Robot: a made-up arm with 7 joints. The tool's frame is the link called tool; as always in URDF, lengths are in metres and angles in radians.
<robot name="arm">
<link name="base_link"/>
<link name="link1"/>
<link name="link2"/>
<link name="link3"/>
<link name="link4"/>
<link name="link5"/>
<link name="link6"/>
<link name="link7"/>
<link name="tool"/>
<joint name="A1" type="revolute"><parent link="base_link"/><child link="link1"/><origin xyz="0.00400 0.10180 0.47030" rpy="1.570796 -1.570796 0.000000"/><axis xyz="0 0 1"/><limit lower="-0.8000" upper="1.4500" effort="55" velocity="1"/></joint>
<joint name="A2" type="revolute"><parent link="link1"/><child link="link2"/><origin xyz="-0.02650 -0.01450 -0.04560" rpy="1.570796 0.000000 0.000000"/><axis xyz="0 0 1"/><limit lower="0.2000" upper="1.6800" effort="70" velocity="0.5"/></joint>
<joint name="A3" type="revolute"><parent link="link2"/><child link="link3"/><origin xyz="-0.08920 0.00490 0.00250" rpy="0.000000 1.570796 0.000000"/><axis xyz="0 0 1"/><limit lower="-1.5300" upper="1.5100" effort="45" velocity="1.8"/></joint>
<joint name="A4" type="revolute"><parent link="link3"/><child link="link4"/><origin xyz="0.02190 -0.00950 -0.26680" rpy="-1.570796 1.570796 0.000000"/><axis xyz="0 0 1"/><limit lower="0.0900" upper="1.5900" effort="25" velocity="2.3"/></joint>
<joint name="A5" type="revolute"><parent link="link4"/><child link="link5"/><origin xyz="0.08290 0.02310 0.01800" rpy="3.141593 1.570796 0.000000"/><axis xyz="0 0 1"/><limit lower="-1.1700" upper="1.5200" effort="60" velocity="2.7"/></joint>
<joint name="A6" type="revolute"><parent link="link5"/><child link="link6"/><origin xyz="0.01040 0.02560 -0.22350" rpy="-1.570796 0.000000 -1.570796"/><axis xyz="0 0 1"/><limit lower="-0.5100" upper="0.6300" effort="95" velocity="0.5"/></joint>
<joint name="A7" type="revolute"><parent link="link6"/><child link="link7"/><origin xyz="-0.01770 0.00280 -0.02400" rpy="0.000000 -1.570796 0.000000"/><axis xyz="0 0 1"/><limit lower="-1.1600" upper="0.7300" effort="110" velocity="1.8"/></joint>
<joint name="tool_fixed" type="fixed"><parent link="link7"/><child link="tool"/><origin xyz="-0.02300 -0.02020 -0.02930" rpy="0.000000 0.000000 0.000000"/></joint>
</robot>
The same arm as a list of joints. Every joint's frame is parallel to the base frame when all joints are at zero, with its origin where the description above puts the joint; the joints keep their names.
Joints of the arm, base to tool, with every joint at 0 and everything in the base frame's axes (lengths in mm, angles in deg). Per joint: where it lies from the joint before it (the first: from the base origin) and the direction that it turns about. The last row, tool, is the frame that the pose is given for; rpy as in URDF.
A1: axis 0 -1 0 offset 4 101.8 470.3
A2: axis 1 0 0 offset 14.5 45.6 -26.5
A3: axis 0 0 1 offset 2.5 -4.9 -89.2
A4: axis 0 -1 0 offset -21.9 9.5 -266.8
A5: axis 0 0 1 offset 23.1 -18 -82.9
A6: axis 0 1 0 offset -25.6 10.4 -223.5
A7: axis -1 0 0 offset -17.7 -24 -2.8
tool: offset 29.3 -23 20.2 rpy -90 0 90
Joint limits (deg, base to tool): -45.84..83.08 11.46..96.26 -87.66..86.52 5.16..91.1 -67.04..87.09 -29.22..36.1 -66.46..41.83

